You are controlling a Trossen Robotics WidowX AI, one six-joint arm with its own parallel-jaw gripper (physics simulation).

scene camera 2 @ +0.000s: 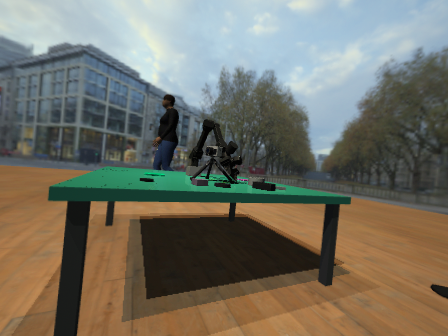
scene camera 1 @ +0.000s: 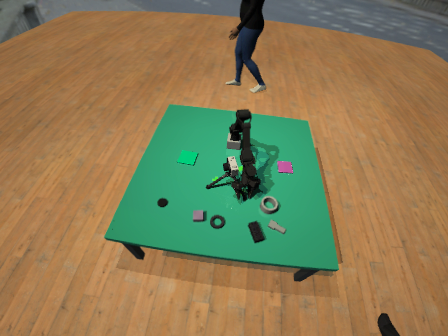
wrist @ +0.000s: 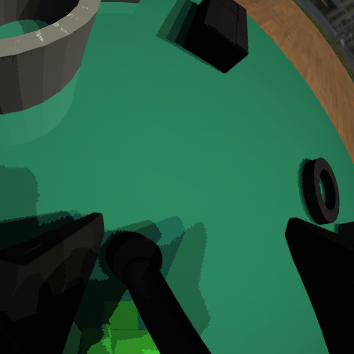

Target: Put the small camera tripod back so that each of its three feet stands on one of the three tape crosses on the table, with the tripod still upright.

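Places are measured from the arm's base along level axes (x right, y ahead, z up), in centimetres.
Pixels of known places: gripper, between the fingertips: (scene camera 2: 233,177) (scene camera 1: 243,198) (wrist: 199,226); arm's base, origin of its link: (scene camera 2: 194,166) (scene camera 1: 235,137).
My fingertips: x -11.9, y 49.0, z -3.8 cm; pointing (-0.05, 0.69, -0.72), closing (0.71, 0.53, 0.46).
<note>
For each thing: its middle in the pictures, then the offset to it from my fingertips. "*": a spot on its surface instead. Level surfaces: height alone.
- small tripod, a spot on its surface: (scene camera 1: 232,165) * dx +9.8, dy -9.5, dz +17.9 cm
- green table, height of its surface: dz -3.7 cm
- leg, a spot on its surface: (wrist: 167,312) * dx +0.9, dy -4.0, dz +0.4 cm
- bright green tape cross, middle of its body: (wrist: 122,342) dx +2.3, dy -7.0, dz -3.7 cm
- grey ring, middle of its body: (wrist: 15,26) (scene camera 1: 268,205) (scene camera 2: 256,181) dx -15.6, dy +0.8, dz -1.3 cm
- black block, middle of its body: (wrist: 219,23) (scene camera 2: 263,186) (scene camera 1: 255,231) dx -8.9, dy +19.2, dz -1.9 cm
- black ring, middle of its body: (wrist: 322,190) (scene camera 1: 217,221) dx +13.5, dy +16.5, dz -2.9 cm
- grey piece, middle of its body: (scene camera 1: 276,227) dx -21.2, dy +13.9, dz -2.9 cm
- purple block, middle of its body: (scene camera 2: 199,182) (scene camera 1: 198,216) dx +24.8, dy +15.2, dz -2.3 cm
- black disc, middle of its body: (scene camera 1: 162,202) dx +48.4, dy +10.4, dz -3.2 cm
- green square, a spot on its surface: (scene camera 1: 188,157) * dx +42.4, dy -28.4, dz -2.7 cm
- magenta square, a spot on its surface: (scene camera 1: 285,167) * dx -27.3, dy -33.2, dz -2.7 cm
The small tripod (scene camera 1: 232,165) (scene camera 2: 214,150) stands upright on the green table (scene camera 1: 150,175), pale camera body on top, black legs spread. One leg (wrist: 167,312) shows in the wrist view between the spread fingers, nearer the left finger; its round foot lies beside a bright green tape cross (wrist: 122,317), off the visible part of it. Another cross (scene camera 1: 215,179) shows by the left leg in scene camera 1, and more green tape (scene camera 1: 240,169) beside the tripod's body. My gripper (scene camera 1: 246,191) (wrist: 199,226) is open, low around that leg, not clamping it. The arm hides the other foot placements.
A grey ring (scene camera 1: 269,211) (wrist: 42,80), black block (scene camera 1: 256,232) (wrist: 220,37), black ring (scene camera 1: 212,222) (wrist: 309,190), grey piece (scene camera 1: 277,227), purple block (scene camera 1: 198,215) and black disc (scene camera 1: 162,202) lie nearer the front. A green square (scene camera 1: 188,157) and magenta square (scene camera 1: 285,167) lie at the sides.
</note>
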